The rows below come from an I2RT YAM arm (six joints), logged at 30 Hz.
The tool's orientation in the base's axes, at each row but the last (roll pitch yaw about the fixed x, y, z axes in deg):
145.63 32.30 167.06
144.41 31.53 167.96
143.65 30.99 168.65
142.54 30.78 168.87
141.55 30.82 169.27
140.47 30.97 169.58
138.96 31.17 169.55
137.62 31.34 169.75
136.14 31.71 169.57
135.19 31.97 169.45
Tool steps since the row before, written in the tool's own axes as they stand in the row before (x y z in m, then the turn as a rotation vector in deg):
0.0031 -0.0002 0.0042 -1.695 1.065 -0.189
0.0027 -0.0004 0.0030 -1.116 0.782 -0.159
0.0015 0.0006 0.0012 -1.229 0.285 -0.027
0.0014 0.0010 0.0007 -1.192 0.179 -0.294
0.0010 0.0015 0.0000 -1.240 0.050 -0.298
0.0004 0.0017 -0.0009 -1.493 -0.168 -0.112
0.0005 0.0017 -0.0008 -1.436 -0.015 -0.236
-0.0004 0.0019 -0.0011 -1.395 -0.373 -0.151
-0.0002 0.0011 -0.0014 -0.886 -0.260 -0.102
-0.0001 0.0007 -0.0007 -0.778 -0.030 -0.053
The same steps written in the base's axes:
-0.0002 0.0023 -0.0047 1.175 0.523 1.546
-0.0006 0.0016 -0.0037 0.745 0.397 1.082
-0.0007 0.0014 -0.0013 0.979 0.021 0.796
-0.0010 0.0014 -0.0007 0.826 -0.200 0.904
-0.0011 0.0014 0.0003 0.886 -0.317 0.862
-0.0011 0.0010 0.0013 1.233 -0.431 0.751
-0.0012 0.0010 0.0012 1.093 -0.371 0.887
-0.0006 0.0008 0.0020 1.177 -0.596 0.606
-0.0008 0.0000 0.0016 0.750 -0.400 0.375
-0.0004 0.0001 0.0009 0.630 -0.177 0.426

